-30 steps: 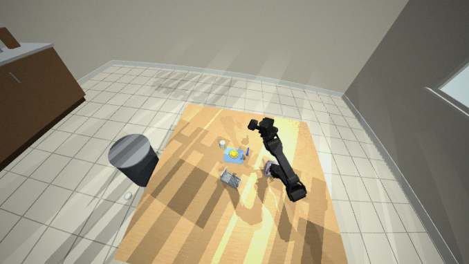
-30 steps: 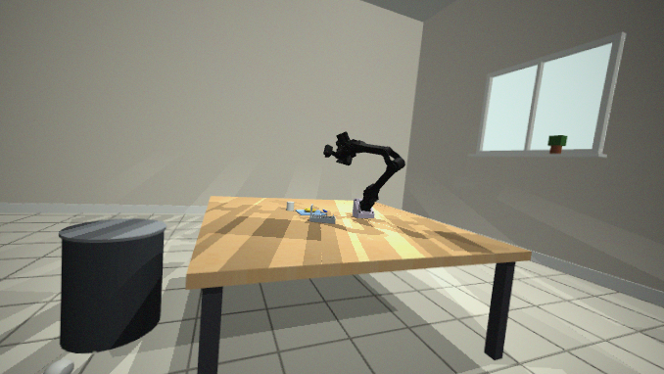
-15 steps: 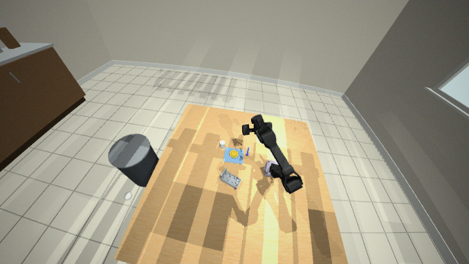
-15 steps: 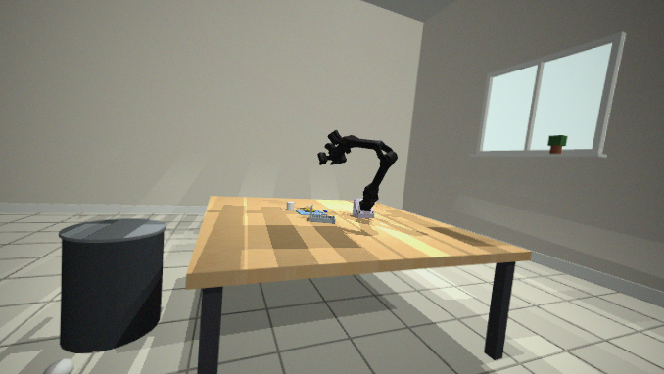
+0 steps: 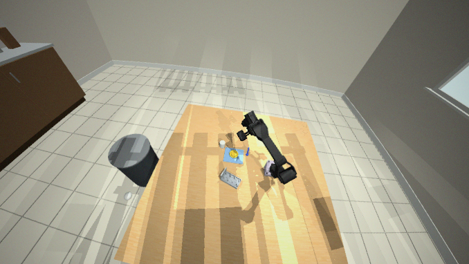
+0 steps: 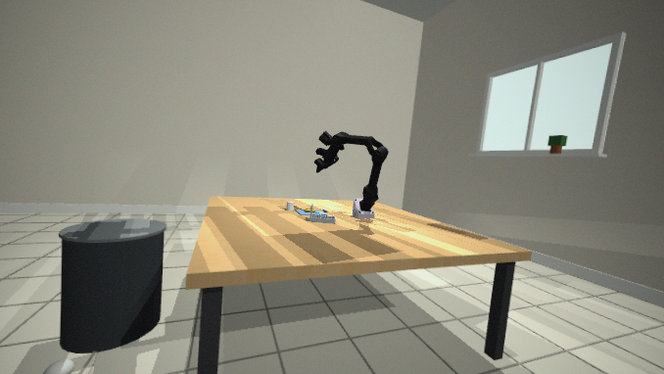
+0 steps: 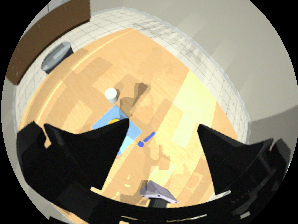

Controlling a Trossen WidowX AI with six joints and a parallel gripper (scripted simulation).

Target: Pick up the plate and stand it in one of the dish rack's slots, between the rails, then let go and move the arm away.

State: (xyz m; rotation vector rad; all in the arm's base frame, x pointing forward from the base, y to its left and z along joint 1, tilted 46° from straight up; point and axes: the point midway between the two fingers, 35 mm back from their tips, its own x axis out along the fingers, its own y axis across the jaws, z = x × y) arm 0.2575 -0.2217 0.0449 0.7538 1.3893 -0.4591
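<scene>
Right now the yellow plate is 230 mm below my gripper tip, 60 mm to the left of it and 60 mm ahead of it. Also, from my gripper tip: white cup: 220 mm below, 170 mm ahead; light blue cloth: 250 mm below, 60 mm to the left, 60 mm ahead; blue spoon: 240 mm below, 50 mm behind, 10 mm to the left.
</scene>
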